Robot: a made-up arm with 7 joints.
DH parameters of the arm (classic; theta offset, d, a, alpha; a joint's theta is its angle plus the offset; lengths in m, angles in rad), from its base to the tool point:
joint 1: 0 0.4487 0 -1.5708
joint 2: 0 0 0 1.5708
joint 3: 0 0.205 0.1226 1.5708
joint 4: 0 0 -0.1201 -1.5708
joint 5: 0 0.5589 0 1.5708
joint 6: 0 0 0.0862 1.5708
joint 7: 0 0 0 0
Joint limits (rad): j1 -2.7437..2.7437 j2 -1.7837..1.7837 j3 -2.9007..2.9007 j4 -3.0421..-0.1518 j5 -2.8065..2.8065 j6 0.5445..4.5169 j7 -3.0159..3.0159
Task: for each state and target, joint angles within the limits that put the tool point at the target. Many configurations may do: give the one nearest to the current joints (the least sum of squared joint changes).
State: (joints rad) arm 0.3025 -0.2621 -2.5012 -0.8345 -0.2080 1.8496 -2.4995
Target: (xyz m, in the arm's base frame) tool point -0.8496 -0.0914 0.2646
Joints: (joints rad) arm -0.0917 -0.8871 -2.9007 -1.2600 -0.1996 1.7849 -2.4995
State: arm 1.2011 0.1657 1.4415 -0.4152 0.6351 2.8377 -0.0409
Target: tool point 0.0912 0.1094 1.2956
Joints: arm 0.4562 0.0901 1.1390 -0.1717 0.5683 2.1187 -0.0409
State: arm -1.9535 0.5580 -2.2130 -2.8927 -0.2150 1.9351 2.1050
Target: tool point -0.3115 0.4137 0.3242
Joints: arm -1.4800 0.8864 -2.1750 -3.0421 -0.2338 1.8360 2.1050
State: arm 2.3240 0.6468 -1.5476 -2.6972 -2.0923 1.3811 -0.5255
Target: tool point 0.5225 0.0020 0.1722
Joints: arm 1.9843 0.6444 -1.5447 -2.7629 -2.0968 1.3985 -0.5255
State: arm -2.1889 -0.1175 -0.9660 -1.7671 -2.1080 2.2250 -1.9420
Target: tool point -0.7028 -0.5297 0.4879
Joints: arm -2.0868 0.8093 -0.6084 -1.0725 -2.0294 1.7669 -1.9420
